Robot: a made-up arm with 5 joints. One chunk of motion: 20 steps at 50 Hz.
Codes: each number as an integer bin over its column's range. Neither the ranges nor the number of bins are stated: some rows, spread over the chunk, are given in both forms.
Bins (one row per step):
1: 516 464 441 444 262 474
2: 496 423 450 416 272 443
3: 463 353 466 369 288 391
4: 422 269 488 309 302 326
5: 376 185 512 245 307 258
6: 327 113 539 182 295 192
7: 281 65 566 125 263 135
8: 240 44 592 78 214 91
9: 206 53 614 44 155 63
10: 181 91 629 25 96 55
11: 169 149 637 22 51 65
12: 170 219 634 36 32 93
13: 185 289 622 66 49 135
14: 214 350 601 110 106 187
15: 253 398 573 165 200 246
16: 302 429 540 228 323 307
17: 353 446 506 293 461 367
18: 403 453 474 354 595 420
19: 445 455 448 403 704 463
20: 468 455 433 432 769 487
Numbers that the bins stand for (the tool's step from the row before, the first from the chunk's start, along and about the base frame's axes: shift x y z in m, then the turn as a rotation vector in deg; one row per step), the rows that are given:
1: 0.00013 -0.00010 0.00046 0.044 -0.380 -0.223
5: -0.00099 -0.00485 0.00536 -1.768 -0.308 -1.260
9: -0.00235 -0.00710 0.01241 -3.599 -0.552 -2.197
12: -0.00264 -0.00427 0.01379 -3.672 -0.749 -2.053
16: -0.00158 -0.00070 0.00730 -1.923 -0.283 -1.025
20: -0.00025 -0.00026 -0.00009 -0.065 0.432 -0.160
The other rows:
2: -0.00003 -0.00080 0.00108 -0.211 -0.364 -0.371
3: -0.00029 -0.00199 0.00219 -0.639 -0.339 -0.621
4: -0.00062 -0.00342 0.00371 -1.185 -0.316 -0.934
6: -0.00138 -0.00608 0.00723 -2.342 -0.328 -1.577
7: -0.00175 -0.00689 0.00909 -2.861 -0.379 -1.851
8: -0.00208 -0.00725 0.01089 -3.289 -0.457 -2.063
10: -0.00255 -0.00645 0.01344 -3.772 -0.646 -2.236
11: -0.00265 -0.00546 0.01400 -3.800 -0.718 -2.188
13: -0.00252 -0.00308 0.01296 -3.399 -0.722 -1.851
14: -0.00229 -0.00204 0.01151 -2.998 -0.630 -1.602
15: -0.00197 -0.00123 0.00958 -2.497 -0.480 -1.318
17: -0.00117 -0.00041 0.00495 -1.331 -0.062 -0.737
18: -0.00077 -0.00029 0.00274 -0.775 0.153 -0.482
19: -0.00044 -0.00026 0.00094 -0.329 0.328 -0.275

